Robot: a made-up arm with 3 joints.
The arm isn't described. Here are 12 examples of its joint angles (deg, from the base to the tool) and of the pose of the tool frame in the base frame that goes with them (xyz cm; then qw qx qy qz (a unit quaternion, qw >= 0)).
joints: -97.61 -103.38 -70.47
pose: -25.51 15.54 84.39 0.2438 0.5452 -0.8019 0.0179
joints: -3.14 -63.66 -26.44
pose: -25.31 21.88 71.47 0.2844 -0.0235 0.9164 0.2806
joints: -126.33 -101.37 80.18
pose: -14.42 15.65 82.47 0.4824 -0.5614 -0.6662 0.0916
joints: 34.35 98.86 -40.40
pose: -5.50 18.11 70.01 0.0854 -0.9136 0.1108 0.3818
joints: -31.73 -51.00 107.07
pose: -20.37 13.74 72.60 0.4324 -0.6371 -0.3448 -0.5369
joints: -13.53 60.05 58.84
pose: -10.85 20.62 68.41 0.6920 0.3408 -0.4043 -0.4914
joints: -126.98 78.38 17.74
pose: -24.48 17.21 71.30 0.7298 0.0624 0.4755 -0.4872
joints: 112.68 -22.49 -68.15
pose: -8.86 17.01 67.92 0.8480 -0.0428 0.3603 -0.3864
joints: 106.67 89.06 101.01
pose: -9.58 14.62 83.97 0.1371 0.0895 -0.9210 -0.3535
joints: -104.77 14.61 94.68
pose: -20.30 15.92 68.79 0.9689 -0.2437 -0.0089 0.0423
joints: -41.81 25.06 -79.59
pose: -20.42 13.76 66.20 0.2161 -0.6412 0.3493 0.6482
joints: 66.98 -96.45 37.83
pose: -15.49 26.47 70.83 0.6525 0.4439 0.2446 0.5633
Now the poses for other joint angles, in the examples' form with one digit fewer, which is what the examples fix.
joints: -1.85 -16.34 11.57
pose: -20.4 15.9 71.5 0.021 0.134 -0.776 -0.616
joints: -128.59 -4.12 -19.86
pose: -15.2 11.3 75.4 0.775 0.185 -0.232 -0.557
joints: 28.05 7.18 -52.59
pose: -17.2 15.7 66.2 0.490 -0.557 0.614 0.270
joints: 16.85 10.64 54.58
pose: -14.0 15.1 71.0 0.251 0.092 -0.674 -0.689
